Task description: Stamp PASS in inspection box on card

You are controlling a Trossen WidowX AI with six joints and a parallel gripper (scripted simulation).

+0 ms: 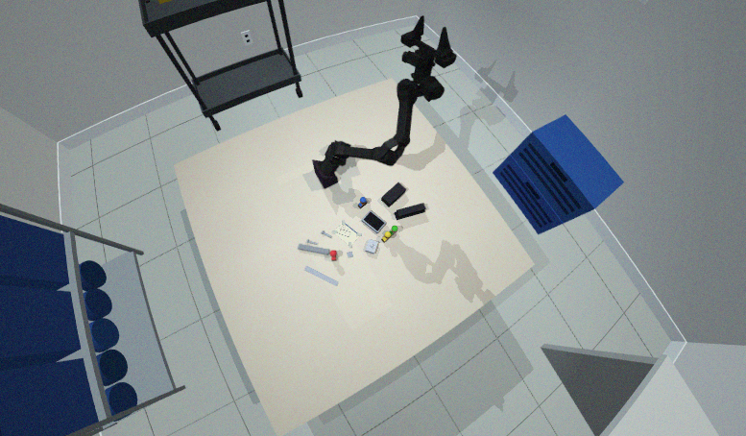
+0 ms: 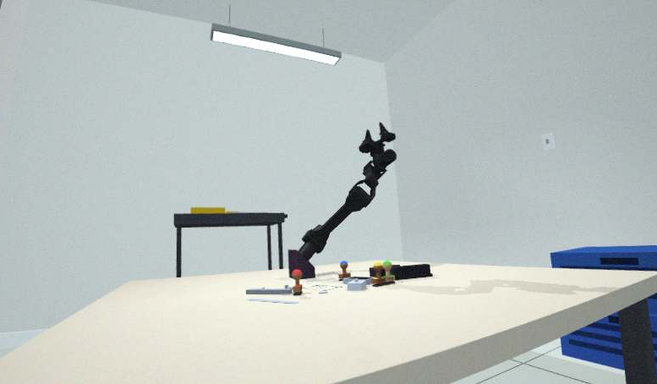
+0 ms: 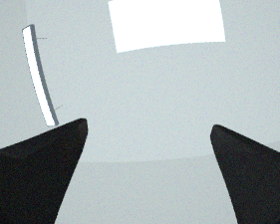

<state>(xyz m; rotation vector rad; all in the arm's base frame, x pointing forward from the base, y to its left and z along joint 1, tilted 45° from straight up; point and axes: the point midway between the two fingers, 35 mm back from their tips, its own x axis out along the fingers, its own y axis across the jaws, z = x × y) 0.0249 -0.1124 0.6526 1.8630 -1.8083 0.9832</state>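
My gripper tip is 370 mm short of the yellow-knobbed stamp, 280 mm to the left of it and 630 mm above it. Also, from my gripper tip: blue-knobbed stamp: 190 mm ahead, 300 mm to the right, 630 mm below; then ink pad: 290 mm ahead, 290 mm to the right, 650 mm below; then small grey block: 380 mm ahead, 350 mm to the right, 630 mm below.
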